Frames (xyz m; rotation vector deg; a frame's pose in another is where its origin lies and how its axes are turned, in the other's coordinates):
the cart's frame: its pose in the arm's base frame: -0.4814 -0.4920 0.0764 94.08 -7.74 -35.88
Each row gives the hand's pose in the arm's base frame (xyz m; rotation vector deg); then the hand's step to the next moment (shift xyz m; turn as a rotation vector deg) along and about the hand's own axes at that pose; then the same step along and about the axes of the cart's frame.
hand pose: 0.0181 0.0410 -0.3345 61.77 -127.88 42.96
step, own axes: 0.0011 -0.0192 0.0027 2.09 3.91 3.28
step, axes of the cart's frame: 0.0165 0.0095 0.0041 -3.13 -2.83 3.55
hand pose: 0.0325 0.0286 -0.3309 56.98 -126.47 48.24
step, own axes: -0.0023 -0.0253 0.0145 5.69 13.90 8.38
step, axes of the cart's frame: 0.0260 0.0060 0.0119 -11.30 -9.36 8.98
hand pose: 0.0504 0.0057 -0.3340 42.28 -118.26 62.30
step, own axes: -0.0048 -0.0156 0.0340 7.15 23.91 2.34
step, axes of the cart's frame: 0.0224 -0.0024 0.0302 -20.63 -13.83 3.35
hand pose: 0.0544 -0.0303 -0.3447 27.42 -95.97 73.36
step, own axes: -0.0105 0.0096 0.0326 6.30 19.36 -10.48
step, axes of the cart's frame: 0.0028 -0.0128 0.0331 -17.39 -11.35 -9.65
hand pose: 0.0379 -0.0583 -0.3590 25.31 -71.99 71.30
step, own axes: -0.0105 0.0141 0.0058 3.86 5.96 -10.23
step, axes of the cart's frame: -0.0051 -0.0142 0.0108 -5.59 -4.57 -10.15
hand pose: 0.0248 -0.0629 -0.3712 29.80 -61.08 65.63
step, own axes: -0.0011 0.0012 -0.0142 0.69 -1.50 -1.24
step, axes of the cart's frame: 0.0014 -0.0079 -0.0118 1.17 0.66 -1.57
